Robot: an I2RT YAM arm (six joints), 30 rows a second.
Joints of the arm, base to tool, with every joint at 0 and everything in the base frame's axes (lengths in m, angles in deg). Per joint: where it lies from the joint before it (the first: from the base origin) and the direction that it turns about. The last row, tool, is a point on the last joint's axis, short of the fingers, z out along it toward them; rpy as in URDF.
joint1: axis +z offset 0 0 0.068
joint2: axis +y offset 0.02 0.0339 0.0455
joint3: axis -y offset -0.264 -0.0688 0
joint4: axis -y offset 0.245 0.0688 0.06
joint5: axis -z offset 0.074 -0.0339 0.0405
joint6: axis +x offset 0.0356 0 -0.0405
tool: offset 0 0 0 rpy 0 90 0
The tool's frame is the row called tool.
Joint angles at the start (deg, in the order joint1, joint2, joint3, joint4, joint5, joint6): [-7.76, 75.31, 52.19, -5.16, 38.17, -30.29]
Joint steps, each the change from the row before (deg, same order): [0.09, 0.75, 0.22, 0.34, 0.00, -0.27]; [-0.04, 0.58, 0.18, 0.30, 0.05, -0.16]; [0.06, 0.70, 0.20, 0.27, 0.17, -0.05]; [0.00, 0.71, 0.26, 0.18, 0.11, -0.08]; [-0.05, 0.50, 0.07, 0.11, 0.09, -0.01]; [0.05, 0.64, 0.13, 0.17, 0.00, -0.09]
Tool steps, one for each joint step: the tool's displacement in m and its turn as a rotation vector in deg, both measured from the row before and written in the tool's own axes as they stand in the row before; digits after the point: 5 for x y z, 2 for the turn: [-0.00105, 0.00218, 0.00232, -0.13, 0.07, -0.42]; [-0.00064, 0.00121, 0.00211, 0.03, 0.12, -0.21]; [-0.00075, 0.00196, 0.00225, 0.02, 0.20, -0.22]; [-0.00075, 0.00169, 0.00241, -0.01, 0.24, -0.25]; [0.00015, 0.00145, 0.00196, -0.02, 0.30, -0.19]; [-0.00034, 0.00217, 0.00212, -0.17, 0.19, -0.32]
